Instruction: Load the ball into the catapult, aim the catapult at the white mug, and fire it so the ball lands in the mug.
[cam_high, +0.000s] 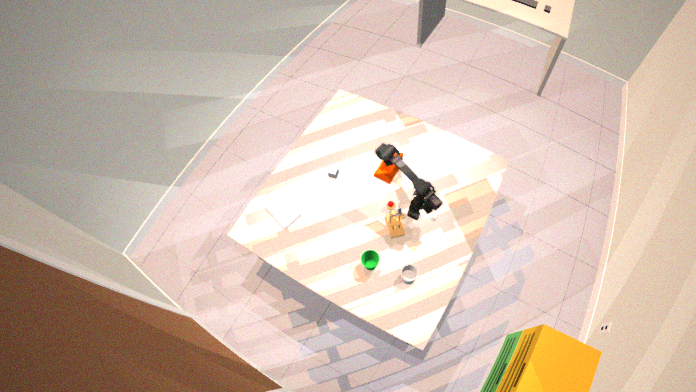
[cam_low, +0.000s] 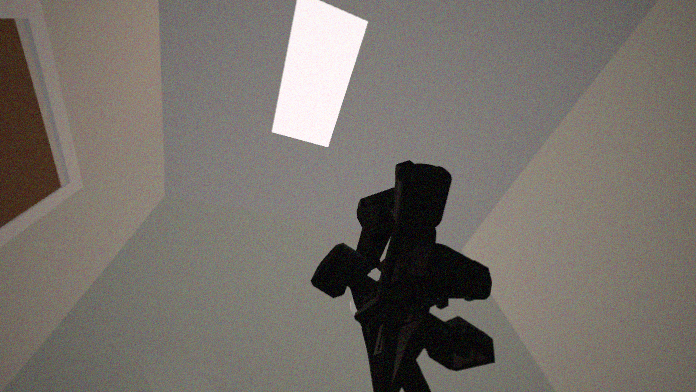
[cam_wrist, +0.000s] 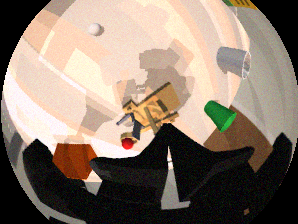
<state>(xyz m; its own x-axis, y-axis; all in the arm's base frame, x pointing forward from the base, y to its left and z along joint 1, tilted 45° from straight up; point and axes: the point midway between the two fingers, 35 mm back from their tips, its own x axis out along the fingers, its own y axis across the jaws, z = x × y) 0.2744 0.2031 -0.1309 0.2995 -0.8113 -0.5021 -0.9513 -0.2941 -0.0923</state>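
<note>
Right now my gripper tip is 5 cm past the red ball, 13 cm to the left of it and 7 cm above it. The rest, counted from my gripper tip: green cup (30 cm ahead, 8 cm to the right, 10 cm below); then wooden catapult (8 cm to the right, 8 cm below); then white mug (28 cm ahead, 13 cm to the left, 11 cm below).
</note>
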